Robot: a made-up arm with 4 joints.
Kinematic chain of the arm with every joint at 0, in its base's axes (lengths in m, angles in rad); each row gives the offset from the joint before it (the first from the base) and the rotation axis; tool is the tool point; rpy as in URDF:
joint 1: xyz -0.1 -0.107 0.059 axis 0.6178 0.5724 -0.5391
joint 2: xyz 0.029 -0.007 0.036 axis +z
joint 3: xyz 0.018 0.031 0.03 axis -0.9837 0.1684 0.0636
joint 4: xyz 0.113 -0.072 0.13 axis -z
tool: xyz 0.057 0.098 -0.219 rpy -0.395 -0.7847 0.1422
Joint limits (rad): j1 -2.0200..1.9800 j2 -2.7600..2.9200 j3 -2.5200..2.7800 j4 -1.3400..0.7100
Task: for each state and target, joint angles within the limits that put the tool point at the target. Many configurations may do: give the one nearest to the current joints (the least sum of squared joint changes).
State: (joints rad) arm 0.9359 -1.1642 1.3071 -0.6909
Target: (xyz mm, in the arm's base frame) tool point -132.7 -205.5 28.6
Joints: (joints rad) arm 0.6667 -1.0821 1.5532 -0.8025
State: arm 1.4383 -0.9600 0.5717 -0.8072
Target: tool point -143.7 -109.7 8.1
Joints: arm 1.7068 -1.1367 0.6802 -1.2549
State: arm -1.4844 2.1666 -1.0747 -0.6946
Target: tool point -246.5 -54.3 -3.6
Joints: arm -1.0467 1.6073 -1.1368 -0.6379
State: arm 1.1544 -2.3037 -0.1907 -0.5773
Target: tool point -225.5 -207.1 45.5
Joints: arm 1.0213 -2.7600 -0.5299 -0.6278
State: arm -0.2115 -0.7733 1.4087 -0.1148
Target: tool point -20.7 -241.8 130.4
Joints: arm -0.5017 -0.9369 1.6768 -0.2497
